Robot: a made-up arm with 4 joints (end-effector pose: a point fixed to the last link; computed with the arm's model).
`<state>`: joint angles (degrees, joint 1 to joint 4).
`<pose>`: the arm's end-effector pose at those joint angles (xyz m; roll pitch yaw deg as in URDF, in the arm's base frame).
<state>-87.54 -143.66 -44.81 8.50</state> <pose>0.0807 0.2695 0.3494 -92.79 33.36 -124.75</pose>
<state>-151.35 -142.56 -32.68 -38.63</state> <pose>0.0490 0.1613 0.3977 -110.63 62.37 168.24</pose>
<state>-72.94 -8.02 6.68 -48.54</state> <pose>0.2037 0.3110 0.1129 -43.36 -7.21 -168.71</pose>
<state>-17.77 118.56 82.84 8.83</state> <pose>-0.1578 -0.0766 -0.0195 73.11 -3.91 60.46</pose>
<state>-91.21 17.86 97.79 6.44</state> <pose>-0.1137 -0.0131 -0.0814 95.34 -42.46 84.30</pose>
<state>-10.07 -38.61 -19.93 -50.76</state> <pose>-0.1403 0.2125 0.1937 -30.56 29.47 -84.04</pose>
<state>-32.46 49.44 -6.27 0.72</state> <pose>0.2705 -0.0729 0.0313 -18.80 -3.56 120.19</pose>
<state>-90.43 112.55 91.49 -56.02</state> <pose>0.1321 0.3189 -0.0677 110.19 -43.89 -38.38</pose>
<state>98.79 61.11 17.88 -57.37</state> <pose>0.0104 0.1979 -0.0851 28.96 -6.00 -76.48</pose>
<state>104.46 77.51 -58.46 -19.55</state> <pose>-0.0024 0.1830 0.3432 -41.25 70.43 -113.62</pose>
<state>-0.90 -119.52 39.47 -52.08</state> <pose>-0.0047 -0.1010 -0.0985 0.38 -26.60 7.61</pose>
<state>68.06 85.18 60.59 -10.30</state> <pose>0.3550 0.0409 0.0076 38.54 13.58 -176.83</pose>
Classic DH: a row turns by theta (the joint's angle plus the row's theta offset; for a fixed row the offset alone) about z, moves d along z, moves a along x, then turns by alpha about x. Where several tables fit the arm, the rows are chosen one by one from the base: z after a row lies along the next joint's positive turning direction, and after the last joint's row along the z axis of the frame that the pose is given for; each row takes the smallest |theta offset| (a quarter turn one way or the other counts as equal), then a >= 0, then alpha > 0; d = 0 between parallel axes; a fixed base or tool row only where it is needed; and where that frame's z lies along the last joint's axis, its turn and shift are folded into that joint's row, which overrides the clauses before.
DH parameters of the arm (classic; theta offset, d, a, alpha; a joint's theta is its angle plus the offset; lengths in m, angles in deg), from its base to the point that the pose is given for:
base (fixed): -27.23 0.3445 0.0457 26.75
joint 1: 0 -0.1812 -0.0066 153.25
joint 2: 56.18 0.0578 0.0355 -89.43
joint 3: 0 0.0319 0.06 89.43
joint 4: -77.06 -0.8166 0.1764 -160.82
tool (fixed): -152.12 -0.921 0 0

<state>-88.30 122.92 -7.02 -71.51</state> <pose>0.1619 -0.1131 -0.0542 7.65 -10.73 68.07</pose>
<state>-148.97 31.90 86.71 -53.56</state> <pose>0.2047 0.3672 0.0453 159.54 -54.05 -68.59</pose>
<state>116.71 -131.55 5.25 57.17</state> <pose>-0.0352 -0.1064 -0.1335 -11.41 -32.59 25.68</pose>
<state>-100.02 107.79 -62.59 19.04</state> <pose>-0.1941 0.0401 0.2509 -46.53 24.58 -17.41</pose>
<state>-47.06 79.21 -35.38 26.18</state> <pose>-0.0271 -0.2059 0.0675 -31.03 -2.81 49.41</pose>
